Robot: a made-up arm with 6 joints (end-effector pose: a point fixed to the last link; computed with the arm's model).
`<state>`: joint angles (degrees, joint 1 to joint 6).
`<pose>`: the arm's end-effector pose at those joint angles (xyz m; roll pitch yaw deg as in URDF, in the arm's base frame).
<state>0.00 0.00 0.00 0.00 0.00 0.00</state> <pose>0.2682 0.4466 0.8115 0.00 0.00 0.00</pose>
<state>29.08 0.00 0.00 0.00 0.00 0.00</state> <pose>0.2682 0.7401 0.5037 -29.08 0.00 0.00</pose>
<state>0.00 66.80 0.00 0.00 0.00 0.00</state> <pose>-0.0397 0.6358 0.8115 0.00 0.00 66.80</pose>
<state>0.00 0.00 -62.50 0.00 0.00 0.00</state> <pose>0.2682 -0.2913 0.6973 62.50 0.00 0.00</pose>
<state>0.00 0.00 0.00 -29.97 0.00 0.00</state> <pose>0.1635 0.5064 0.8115 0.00 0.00 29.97</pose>
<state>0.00 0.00 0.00 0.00 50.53 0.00</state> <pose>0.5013 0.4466 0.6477 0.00 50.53 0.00</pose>
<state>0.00 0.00 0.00 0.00 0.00 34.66</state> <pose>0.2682 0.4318 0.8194 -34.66 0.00 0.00</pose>
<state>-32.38 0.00 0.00 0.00 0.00 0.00</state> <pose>0.2682 -0.0083 0.9388 32.38 0.00 0.00</pose>
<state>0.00 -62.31 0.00 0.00 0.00 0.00</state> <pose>0.2320 0.1089 0.8115 0.00 0.00 -62.31</pose>
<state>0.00 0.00 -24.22 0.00 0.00 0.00</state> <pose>0.2682 0.1496 0.8657 24.22 0.00 0.00</pose>
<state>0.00 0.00 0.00 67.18 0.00 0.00</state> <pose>0.3204 0.1940 0.8115 0.00 0.00 -67.18</pose>
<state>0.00 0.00 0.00 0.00 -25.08 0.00</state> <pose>0.1234 0.4466 0.8047 0.00 -25.08 0.00</pose>
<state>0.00 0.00 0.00 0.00 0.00 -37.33</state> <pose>0.2682 0.4644 0.8139 37.33 0.00 0.00</pose>
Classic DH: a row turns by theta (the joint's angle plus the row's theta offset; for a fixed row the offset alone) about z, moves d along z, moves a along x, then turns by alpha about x. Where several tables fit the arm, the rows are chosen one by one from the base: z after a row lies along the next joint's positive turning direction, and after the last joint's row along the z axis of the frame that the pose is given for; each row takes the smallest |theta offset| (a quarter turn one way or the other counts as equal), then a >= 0, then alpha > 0; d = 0 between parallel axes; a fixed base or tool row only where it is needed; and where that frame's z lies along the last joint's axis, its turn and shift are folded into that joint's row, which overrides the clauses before.
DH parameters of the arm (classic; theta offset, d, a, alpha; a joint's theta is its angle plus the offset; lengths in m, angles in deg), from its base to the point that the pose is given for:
base (fixed): -90 0.0917 0 90
joint 1: 0 0.0292 -0.3077 -90
joint 2: 0 0.0547 0.136 90
joint 3: 0 -0.1333 -0.1093 90
joint 4: -90 -0.3362 0.1071 90
joint 5: -90 0.1709 0.3565 90
joint 6: -90 -0.057 0.0053 -90
tool (fixed): 90 -0.0276 0 0

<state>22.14 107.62 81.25 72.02 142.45 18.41</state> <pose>-0.0323 0.6958 -0.0263 -86.26 48.07 -36.25</pose>
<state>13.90 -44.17 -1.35 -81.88 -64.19 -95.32</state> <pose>-0.2303 0.3659 0.6141 76.11 -55.41 54.51</pose>
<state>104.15 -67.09 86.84 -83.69 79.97 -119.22</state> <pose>0.1882 -0.6148 -0.1773 45.20 -26.11 -172.11</pose>
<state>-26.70 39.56 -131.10 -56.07 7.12 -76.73</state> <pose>0.6090 -0.2538 -0.1396 -104.10 -39.08 -23.43</pose>
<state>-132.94 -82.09 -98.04 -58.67 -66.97 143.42</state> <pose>-0.7081 -0.2129 0.3474 -127.00 22.44 175.09</pose>
